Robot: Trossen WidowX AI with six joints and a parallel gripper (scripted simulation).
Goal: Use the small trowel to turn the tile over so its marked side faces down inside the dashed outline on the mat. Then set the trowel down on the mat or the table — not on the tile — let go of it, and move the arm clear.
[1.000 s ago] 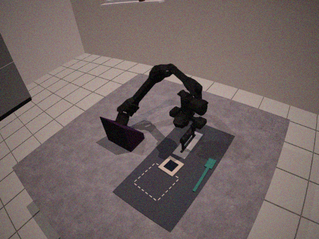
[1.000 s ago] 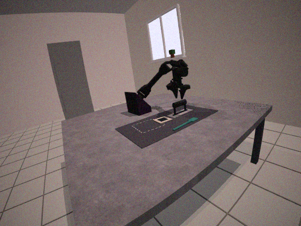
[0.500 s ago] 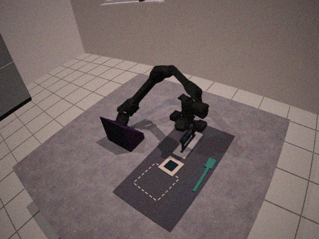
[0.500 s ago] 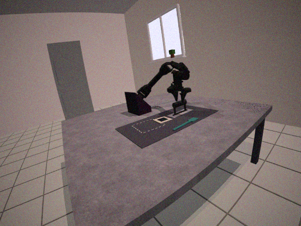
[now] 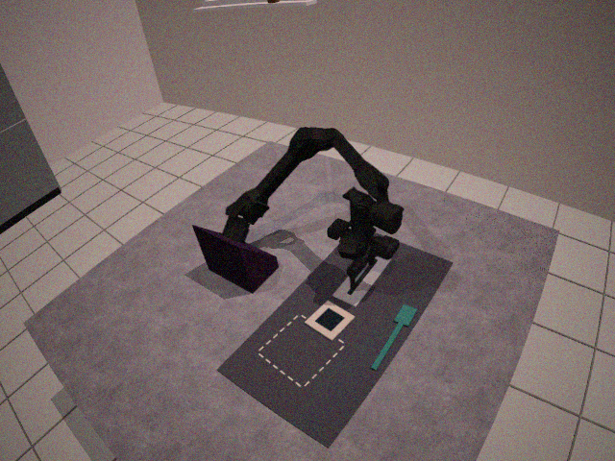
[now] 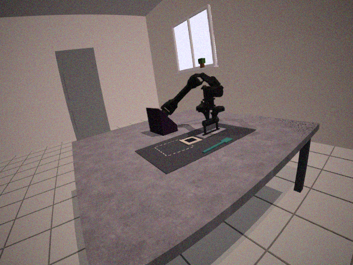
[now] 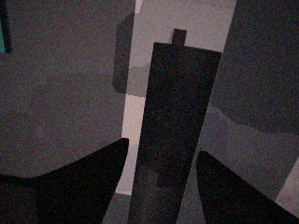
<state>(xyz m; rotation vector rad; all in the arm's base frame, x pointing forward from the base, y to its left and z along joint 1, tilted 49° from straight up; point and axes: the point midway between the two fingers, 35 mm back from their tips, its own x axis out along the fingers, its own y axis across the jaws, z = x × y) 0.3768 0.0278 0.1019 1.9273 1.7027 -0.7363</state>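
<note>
My gripper tip is 14 cm to the left of the dark mat, 8 cm above it and 2 cm short of it. Round my gripper tip: teal trowel (16 cm ahead, 13 cm to the right, 6 cm below); then cream tile (17 cm to the right, 6 cm below, 1 cm behind).
</note>
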